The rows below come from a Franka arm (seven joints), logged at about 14 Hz.
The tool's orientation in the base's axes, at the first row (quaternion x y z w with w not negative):
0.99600, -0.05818, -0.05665, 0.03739
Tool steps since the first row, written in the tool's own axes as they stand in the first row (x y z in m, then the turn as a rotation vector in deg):
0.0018, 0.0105, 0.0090, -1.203, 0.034, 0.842
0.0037, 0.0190, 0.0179, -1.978, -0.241, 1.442
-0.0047, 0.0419, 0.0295, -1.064, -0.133, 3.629
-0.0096, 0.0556, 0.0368, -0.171, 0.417, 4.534
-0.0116, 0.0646, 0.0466, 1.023, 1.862, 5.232
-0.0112, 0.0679, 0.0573, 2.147, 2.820, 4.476
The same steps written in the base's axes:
-0.0005, -0.0112, -0.0083, -1.290, 0.054, -0.701
-0.0006, -0.0205, -0.0166, -2.094, 0.378, -1.234
-0.0128, -0.0429, -0.0253, -1.460, 0.013, -3.491
-0.0200, -0.0564, -0.0309, -0.747, -0.700, -4.440
-0.0241, -0.0658, -0.0397, 0.188, -2.322, -5.144
-0.0253, -0.0698, -0.0501, 1.279, -3.355, -4.439

